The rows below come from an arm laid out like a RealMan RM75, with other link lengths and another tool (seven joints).
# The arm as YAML. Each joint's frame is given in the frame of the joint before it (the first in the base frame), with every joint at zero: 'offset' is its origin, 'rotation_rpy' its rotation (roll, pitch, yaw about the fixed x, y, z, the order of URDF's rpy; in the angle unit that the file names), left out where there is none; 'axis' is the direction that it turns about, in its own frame. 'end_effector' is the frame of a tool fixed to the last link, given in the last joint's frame.
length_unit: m
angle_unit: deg
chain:
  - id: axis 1
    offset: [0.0, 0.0, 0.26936]
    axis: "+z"
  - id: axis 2
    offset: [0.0, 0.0, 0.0]
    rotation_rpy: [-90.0, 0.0, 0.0]
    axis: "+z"
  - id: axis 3
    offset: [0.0, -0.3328, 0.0]
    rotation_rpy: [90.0, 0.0, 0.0]
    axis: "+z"
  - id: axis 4
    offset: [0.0, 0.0, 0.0]
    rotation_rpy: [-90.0, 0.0, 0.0]
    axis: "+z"
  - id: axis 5
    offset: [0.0, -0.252, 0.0]
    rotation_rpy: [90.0, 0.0, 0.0]
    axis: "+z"
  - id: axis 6
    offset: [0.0, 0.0, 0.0]
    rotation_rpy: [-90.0, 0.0, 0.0]
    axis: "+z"
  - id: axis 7
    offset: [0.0, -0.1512, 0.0]
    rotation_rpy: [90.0, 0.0, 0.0]
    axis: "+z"
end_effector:
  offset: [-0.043, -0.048, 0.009]
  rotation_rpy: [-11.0, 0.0, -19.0]
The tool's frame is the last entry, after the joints.
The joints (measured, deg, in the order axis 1, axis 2, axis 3, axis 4, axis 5, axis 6, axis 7), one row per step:
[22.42, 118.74, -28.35, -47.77, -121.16, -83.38, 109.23]
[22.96, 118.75, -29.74, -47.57, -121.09, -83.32, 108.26]
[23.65, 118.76, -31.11, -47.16, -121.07, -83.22, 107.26]
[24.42, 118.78, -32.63, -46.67, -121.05, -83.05, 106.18]
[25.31, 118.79, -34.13, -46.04, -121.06, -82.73, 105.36]
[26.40, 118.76, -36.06, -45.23, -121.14, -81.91, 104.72]
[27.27, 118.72, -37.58, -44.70, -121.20, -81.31, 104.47]
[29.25, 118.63, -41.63, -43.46, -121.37, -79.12, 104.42]
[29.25, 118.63, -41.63, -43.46, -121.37, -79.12, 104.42]
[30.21, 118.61, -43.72, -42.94, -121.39, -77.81, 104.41]
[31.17, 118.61, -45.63, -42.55, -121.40, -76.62, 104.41]
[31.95, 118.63, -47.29, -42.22, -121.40, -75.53, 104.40]
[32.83, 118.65, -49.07, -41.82, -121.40, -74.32, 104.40]
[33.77, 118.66, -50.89, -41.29, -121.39, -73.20, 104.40]
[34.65, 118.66, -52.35, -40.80, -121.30, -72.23, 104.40]
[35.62, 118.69, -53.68, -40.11, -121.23, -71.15, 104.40]
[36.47, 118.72, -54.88, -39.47, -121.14, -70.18, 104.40]
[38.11, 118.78, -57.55, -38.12, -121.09, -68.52, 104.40]
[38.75, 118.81, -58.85, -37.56, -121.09, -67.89, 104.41]
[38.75, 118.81, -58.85, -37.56, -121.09, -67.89, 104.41]
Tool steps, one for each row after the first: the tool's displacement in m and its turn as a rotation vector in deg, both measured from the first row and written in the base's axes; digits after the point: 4 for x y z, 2 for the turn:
[-0.0081, 0.0057, -0.0053, -1.00, -0.89, 1.87]
[-0.0168, 0.0118, -0.0117, -2.10, -1.69, 3.78]
[-0.0263, 0.0183, -0.0191, -3.29, -2.56, 5.85]
[-0.0357, 0.0250, -0.0269, -4.49, -3.30, 7.68]
[-0.0459, 0.0333, -0.0361, -5.84, -4.35, 9.43]
[-0.0541, 0.0396, -0.0429, -6.90, -5.12, 10.69]
[-0.0717, 0.0538, -0.0593, -9.28, -7.36, 13.01]
[-0.0717, 0.0538, -0.0593, -9.28, -7.36, 13.01]
[-0.0804, 0.0607, -0.0670, -10.23, -8.67, 14.13]
[-0.0894, 0.0672, -0.0738, -11.02, -9.92, 15.30]
[-0.0968, 0.0724, -0.0797, -11.64, -11.04, 16.26]
[-0.1050, 0.0779, -0.0862, -12.27, -12.26, 17.30]
[-0.1134, 0.0830, -0.0934, -13.04, -13.42, 18.39]
[-0.1210, 0.0877, -0.0991, -13.57, -14.34, 19.34]
[-0.1284, 0.0923, -0.1054, -14.05, -15.18, 20.16]
[-0.1347, 0.0961, -0.1110, -14.47, -15.93, 20.86]
[-0.1470, 0.1016, -0.1239, -15.81, -17.56, 22.42]
[-0.1519, 0.1031, -0.1300, -16.55, -18.34, 23.15]
[-0.1519, 0.1031, -0.1300, -16.55, -18.34, 23.15]

